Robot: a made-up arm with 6 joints.
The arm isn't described. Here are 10 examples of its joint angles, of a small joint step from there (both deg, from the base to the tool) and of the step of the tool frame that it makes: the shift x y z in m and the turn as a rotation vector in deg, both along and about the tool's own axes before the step.
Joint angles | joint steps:
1: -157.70 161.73 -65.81 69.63 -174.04 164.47 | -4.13 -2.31 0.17 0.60 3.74 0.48
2: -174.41 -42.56 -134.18 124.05 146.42 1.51 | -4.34 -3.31 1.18 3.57 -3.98 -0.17
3: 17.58 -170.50 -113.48 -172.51 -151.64 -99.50 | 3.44 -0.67 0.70 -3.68 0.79 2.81
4: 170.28 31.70 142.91 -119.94 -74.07 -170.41 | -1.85 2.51 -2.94 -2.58 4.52 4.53
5: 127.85 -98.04 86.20 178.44 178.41 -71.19 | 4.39 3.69 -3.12 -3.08 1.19 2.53
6: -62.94 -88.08 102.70 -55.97 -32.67 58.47 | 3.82 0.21 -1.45 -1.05 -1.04 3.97
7: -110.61 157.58 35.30 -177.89 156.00 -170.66 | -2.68 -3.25 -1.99 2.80 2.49 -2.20
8: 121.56 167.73 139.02 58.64 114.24 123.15 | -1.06 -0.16 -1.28 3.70 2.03 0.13
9: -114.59 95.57 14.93 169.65 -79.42 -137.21 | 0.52 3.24 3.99 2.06 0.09 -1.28
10: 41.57 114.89 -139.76 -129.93 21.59 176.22 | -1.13 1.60 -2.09 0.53 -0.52 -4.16
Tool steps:
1: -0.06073 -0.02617 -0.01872 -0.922 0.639 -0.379
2: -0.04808 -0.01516 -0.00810 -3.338 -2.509 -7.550
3: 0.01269 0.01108 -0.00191 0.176 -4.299 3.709
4: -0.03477 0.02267 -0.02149 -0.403 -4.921 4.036
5: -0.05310 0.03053 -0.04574 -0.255 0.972 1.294
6: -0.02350 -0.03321 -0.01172 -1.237 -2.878 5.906
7: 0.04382 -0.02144 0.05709 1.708 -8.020 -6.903
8: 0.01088 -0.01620 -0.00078 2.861 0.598 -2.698
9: 0.04712 0.00411 0.10252 3.108 6.586 -2.550
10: -0.02130 0.01051 -0.00512 -0.871 0.490 -4.371
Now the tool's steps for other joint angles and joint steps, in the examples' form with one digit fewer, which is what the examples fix.
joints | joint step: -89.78 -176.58 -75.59 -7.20 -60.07 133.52 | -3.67 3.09 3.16 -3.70 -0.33 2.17
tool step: -0.0236 -0.0007 -0.0820 5.16 -3.86 -1.10
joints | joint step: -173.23 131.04 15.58 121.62 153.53 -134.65 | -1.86 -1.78 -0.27 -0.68 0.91 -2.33
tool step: -0.0378 -0.0268 0.0045 -1.96 0.41 -4.11
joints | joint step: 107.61 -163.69 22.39 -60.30 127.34 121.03 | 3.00 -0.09 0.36 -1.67 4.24 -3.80
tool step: -0.0152 0.0102 0.0196 3.96 -5.26 -0.73
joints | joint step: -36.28 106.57 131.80 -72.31 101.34 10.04 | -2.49 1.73 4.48 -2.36 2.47 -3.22
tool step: -0.0049 0.0352 0.0180 2.86 1.73 -9.38
